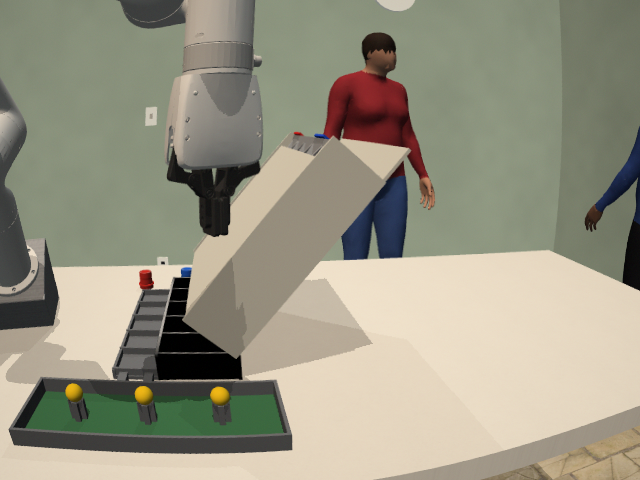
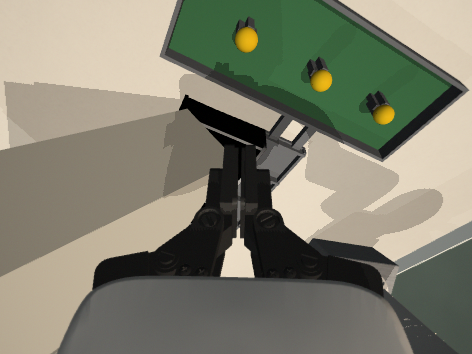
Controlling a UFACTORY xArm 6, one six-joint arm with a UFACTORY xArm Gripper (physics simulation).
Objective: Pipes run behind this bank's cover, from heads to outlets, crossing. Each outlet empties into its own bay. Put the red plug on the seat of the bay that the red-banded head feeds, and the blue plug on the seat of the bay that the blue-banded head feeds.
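Frame: origin at the arm's base, x left, y back, z up, level; millimetres.
Seen in the pictures: gripper, fingertip midpoint: (image 1: 215, 234) (image 2: 239, 164); arm's base, link origin: (image 1: 10, 270).
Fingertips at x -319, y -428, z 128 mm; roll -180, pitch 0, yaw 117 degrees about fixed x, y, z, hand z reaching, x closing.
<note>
Offsets run from my fingertips to a thing's top centre. "*": to the spot under its first point.
The red plug {dx +577, dy +179, dz -210 mm} (image 1: 145, 279) stands on the table behind the far end of the grey row of seats (image 1: 142, 338) (image 2: 281, 161). The blue plug {dx +593, dy +76, dz -210 mm} (image 1: 186, 271) stands to its right, partly hidden. Black bays {* dx +129, dy +37, dz -225 mm} (image 1: 199, 365) (image 2: 225, 122) lie beside the seats. The beige covered bank (image 1: 289, 227) (image 2: 90, 185) slopes up over the bays; a red-banded head {* dx +447, dy -160, dz +98 mm} (image 1: 298, 133) and a blue-banded head {* dx +224, dy -159, dz +97 mm} (image 1: 321, 136) show at its top end. The cover hides the pipes. My gripper (image 1: 215, 233) (image 2: 239, 164) is shut and empty, above the table beside the sloping bank.
A dark-rimmed green tray {dx +35, dy +108, dz -219 mm} (image 1: 149, 442) (image 2: 220, 82) lies at the near end of the seats, with three yellow balls {dx +9, dy +208, dz -194 mm} (image 1: 73, 392) {dx +9, dy +108, dz -194 mm} (image 1: 143, 395) {dx +9, dy +8, dz -194 mm} (image 1: 220, 396) on short grey posts. A person in red stands behind the table; another is partly visible at the right.
</note>
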